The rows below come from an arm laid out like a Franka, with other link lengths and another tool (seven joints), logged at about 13 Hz.
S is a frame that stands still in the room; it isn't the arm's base.
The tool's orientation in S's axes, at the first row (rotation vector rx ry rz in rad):
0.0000 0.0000 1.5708
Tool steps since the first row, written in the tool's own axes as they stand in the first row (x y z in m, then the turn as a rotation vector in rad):
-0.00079 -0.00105 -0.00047 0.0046 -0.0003 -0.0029
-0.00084 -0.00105 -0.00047 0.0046 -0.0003 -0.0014
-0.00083 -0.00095 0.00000 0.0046 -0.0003 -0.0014
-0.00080 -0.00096 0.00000 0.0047 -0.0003 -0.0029
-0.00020 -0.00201 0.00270 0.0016 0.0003 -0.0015
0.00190 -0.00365 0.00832 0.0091 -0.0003 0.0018
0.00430 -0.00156 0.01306 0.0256 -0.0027 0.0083
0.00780 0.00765 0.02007 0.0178 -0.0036 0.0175
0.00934 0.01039 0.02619 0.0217 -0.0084 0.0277
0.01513 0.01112 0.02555 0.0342 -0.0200 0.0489
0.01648 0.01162 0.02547 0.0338 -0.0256 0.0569
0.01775 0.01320 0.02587 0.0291 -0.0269 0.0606
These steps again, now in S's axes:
0.00105 -0.00079 -0.00047 0.0003 0.0046 -0.0029
0.00105 -0.00084 -0.00047 0.0003 0.0046 -0.0014
0.00095 -0.00083 0.00000 0.0003 0.0046 -0.0014
0.00096 -0.00080 0.00000 0.0003 0.0047 -0.0029
0.00201 -0.00020 0.00270 -0.0003 0.0016 -0.0015
0.00365 0.00190 0.00832 0.0003 0.0091 0.0018
0.00156 0.00430 0.01306 0.0027 0.0256 0.0083
-0.00765 0.00780 0.02007 0.0036 0.0178 0.0175
-0.01039 0.00934 0.02619 0.0084 0.0217 0.0277
-0.01112 0.01513 0.02555 0.0200 0.0342 0.0489
-0.01162 0.01648 0.02547 0.0256 0.0338 0.0569
-0.01320 0.01775 0.02587 0.0269 0.0291 0.0606

